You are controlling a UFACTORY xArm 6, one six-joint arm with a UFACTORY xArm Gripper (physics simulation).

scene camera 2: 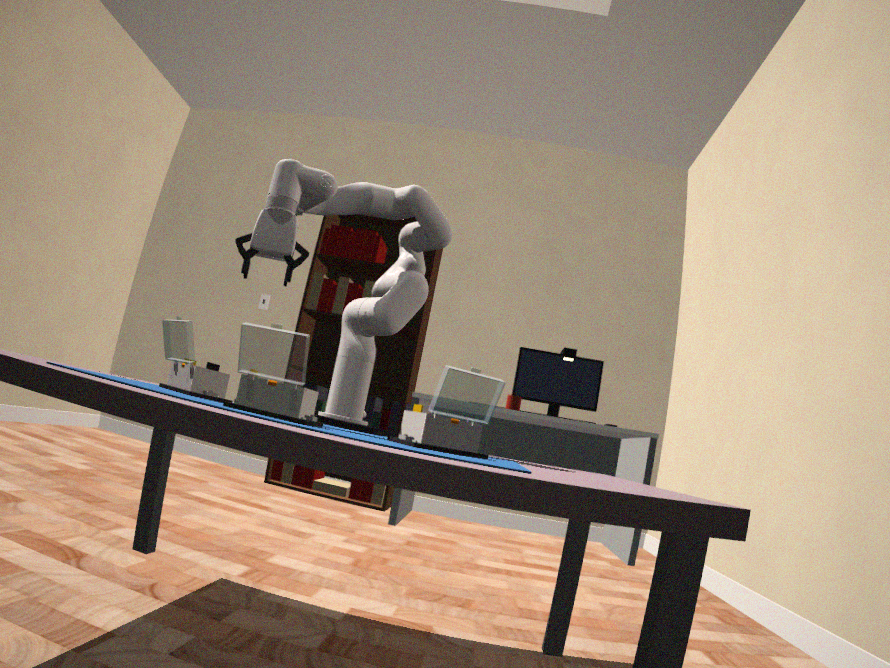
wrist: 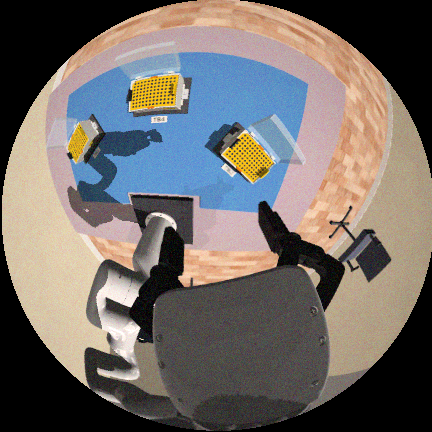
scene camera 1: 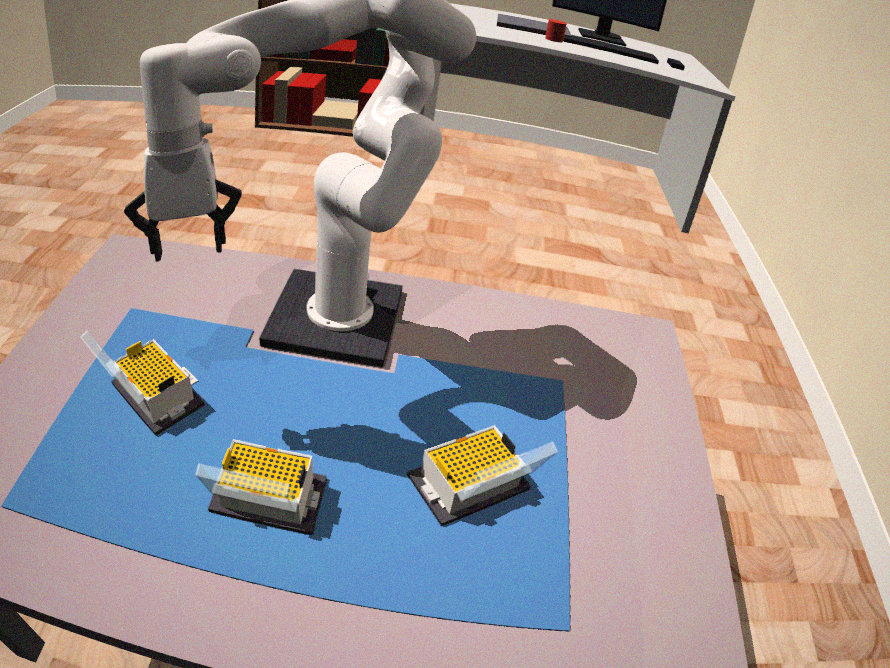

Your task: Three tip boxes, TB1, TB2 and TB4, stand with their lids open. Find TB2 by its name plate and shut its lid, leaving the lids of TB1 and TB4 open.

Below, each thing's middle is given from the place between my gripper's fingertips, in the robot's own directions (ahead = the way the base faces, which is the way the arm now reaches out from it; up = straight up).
The TB2 tip box (scene camera 1: 152, 372) lies 4 cm ahead of my hand, 8 cm to the right of it and 21 cm below it. From my hand the other things lie so: TB1 tip box (scene camera 1: 458, 462) (1 cm ahead, 45 cm to the left, 21 cm below); TB4 tip box (scene camera 1: 261, 463) (15 cm ahead, 19 cm to the left, 21 cm below).
